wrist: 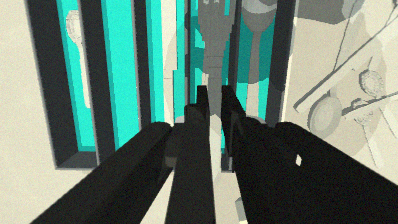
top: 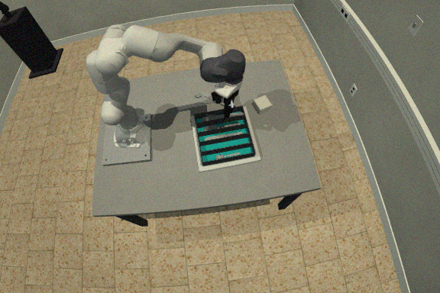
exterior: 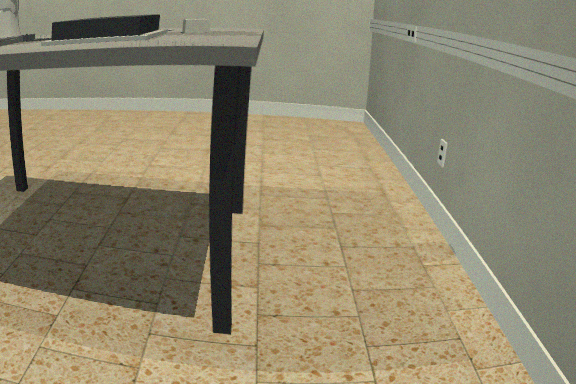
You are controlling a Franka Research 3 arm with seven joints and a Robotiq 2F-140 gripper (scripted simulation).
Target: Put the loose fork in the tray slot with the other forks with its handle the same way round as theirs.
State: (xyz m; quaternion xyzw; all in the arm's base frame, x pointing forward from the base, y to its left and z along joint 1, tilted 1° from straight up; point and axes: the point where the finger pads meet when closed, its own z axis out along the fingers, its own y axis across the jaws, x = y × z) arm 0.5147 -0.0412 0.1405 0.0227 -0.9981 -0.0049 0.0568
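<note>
Right now my hand is 15 cm above the knife, 6 cm to the left of it and 1 cm past it. Also, from my hand: white box 23 cm ahead, 14 cm below, 11 cm to the left.
</note>
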